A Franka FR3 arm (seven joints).
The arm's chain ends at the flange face. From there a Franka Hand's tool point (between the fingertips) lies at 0.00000 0.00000 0.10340 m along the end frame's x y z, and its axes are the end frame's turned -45 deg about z.
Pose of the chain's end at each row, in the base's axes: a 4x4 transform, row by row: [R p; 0 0 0 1], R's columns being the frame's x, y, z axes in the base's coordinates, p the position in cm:
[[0.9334 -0.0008 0.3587 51.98], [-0.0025 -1.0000 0.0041 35.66], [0.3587 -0.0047 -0.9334 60.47], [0 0 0 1]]
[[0.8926 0.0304 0.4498 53.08], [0.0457 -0.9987 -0.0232 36.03], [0.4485 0.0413 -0.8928 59.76], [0 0 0 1]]
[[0.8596 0.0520 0.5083 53.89], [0.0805 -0.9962 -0.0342 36.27], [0.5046 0.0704 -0.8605 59.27], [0 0 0 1]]
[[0.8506 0.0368 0.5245 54.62], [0.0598 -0.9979 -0.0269 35.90], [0.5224 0.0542 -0.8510 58.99], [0 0 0 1]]
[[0.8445 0.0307 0.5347 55.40], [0.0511 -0.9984 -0.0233 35.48], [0.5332 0.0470 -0.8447 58.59], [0 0 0 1]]
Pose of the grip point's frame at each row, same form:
[[0.6606 0.6594 0.3587 55.69], [0.7053 -0.7089 0.0041 35.70], [0.2570 0.2503 -0.9334 50.82], [0 0 0 1]]
[[0.6097 0.6527 0.4498 57.73], [0.7385 -0.6739 -0.0232 35.79], [0.2879 0.3463 -0.8928 50.53], [0 0 0 1]]
[[0.5711 0.6446 0.5083 59.15], [0.7613 -0.6475 -0.0342 35.92], [0.3070 0.4066 -0.8605 50.37], [0 0 0 1]]
[[0.5754 0.6275 0.5245 60.04], [0.7479 -0.6633 -0.0269 35.62], [0.3311 0.4077 -0.8510 50.19], [0 0 0 1]]
[[0.5754 0.6189 0.5347 60.93], [0.7421 -0.6698 -0.0233 35.24], [0.3438 0.4103 -0.8447 49.86], [0 0 0 1]]

